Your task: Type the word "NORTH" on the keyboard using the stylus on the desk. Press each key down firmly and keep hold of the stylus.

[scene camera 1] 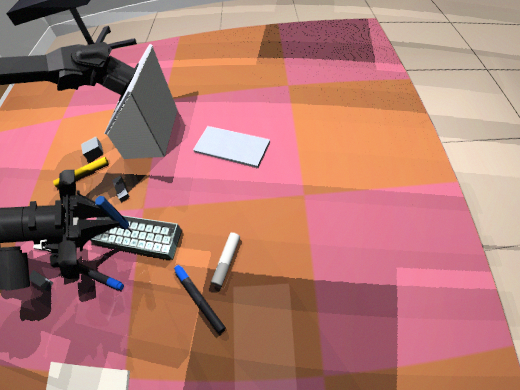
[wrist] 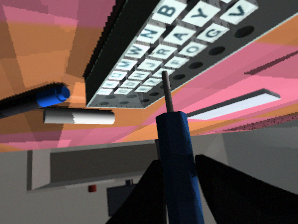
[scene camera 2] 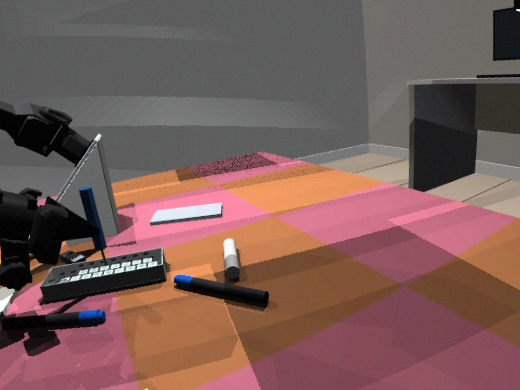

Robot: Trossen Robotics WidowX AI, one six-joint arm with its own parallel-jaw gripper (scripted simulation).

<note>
I see my gripper and a blue stylus.
My gripper shows as well in scene camera 1 and in the wrist view.
</note>
